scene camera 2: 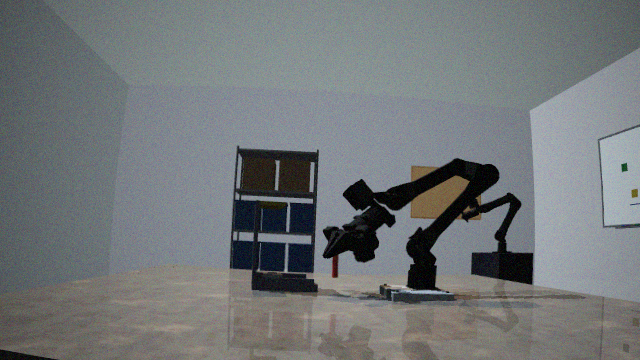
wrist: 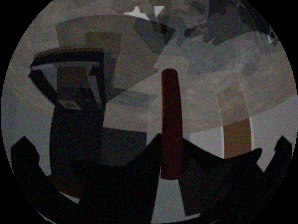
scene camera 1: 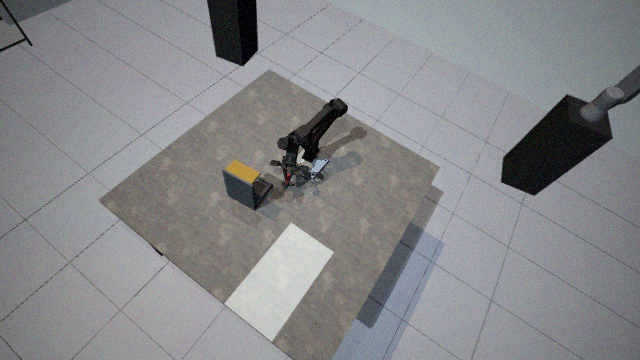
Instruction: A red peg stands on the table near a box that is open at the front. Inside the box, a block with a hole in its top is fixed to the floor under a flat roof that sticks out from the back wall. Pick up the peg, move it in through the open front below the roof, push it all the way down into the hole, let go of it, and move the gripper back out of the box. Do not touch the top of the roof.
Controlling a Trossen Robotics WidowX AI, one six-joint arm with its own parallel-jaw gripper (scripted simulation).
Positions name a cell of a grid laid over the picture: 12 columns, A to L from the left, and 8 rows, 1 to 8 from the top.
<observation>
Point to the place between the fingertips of my gripper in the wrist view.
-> G5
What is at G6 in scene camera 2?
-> My gripper.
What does my gripper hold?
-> A red peg.
</observation>
